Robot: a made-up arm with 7 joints.
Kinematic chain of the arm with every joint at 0, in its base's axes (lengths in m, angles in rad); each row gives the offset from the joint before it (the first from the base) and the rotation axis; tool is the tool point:
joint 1: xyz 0 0 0 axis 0 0.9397 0.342
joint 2: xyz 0 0 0 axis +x
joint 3: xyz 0 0 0 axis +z
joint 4: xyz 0.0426 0 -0.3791 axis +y
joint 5: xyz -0.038 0 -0.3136 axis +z
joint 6: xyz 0 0 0 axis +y
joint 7: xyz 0 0 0 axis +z
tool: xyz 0 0 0
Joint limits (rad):
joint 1: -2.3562..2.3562
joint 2: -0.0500..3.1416
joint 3: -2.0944..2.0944
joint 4: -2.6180..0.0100
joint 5: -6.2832..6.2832
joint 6: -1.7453..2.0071
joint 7: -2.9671..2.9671
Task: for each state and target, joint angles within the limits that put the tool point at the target. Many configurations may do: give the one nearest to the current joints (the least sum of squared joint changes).
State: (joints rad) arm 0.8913 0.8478 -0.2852 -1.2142 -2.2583 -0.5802 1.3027
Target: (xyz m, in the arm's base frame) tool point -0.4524 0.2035 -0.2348
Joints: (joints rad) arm 1.6247 0.9800 -0.4903 -1.5693 -2.2583 -0.5802 1.3027
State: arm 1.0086 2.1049 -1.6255 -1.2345 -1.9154 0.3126 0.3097
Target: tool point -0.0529 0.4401 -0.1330
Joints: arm 0.6711 2.1441 -1.1899 -1.9329 -1.9154 0.3126 0.3097
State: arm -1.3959 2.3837 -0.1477 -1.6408 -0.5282 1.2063 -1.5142
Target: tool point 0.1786 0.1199 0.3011
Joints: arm -1.1542 2.0381 -0.2988 -2.2697 -0.5282 1.2063 -1.5142
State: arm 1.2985 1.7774 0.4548 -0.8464 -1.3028 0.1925 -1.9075
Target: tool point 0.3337 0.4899 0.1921
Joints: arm 0.8638 1.9630 0.8578 -1.1684 -1.3028 0.1925 -1.9075
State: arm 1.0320 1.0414 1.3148 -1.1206 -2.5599 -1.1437 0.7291
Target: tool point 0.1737 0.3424 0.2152
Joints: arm 0.9280 1.4819 1.4653 -2.0190 -2.5599 -1.1437 0.7291
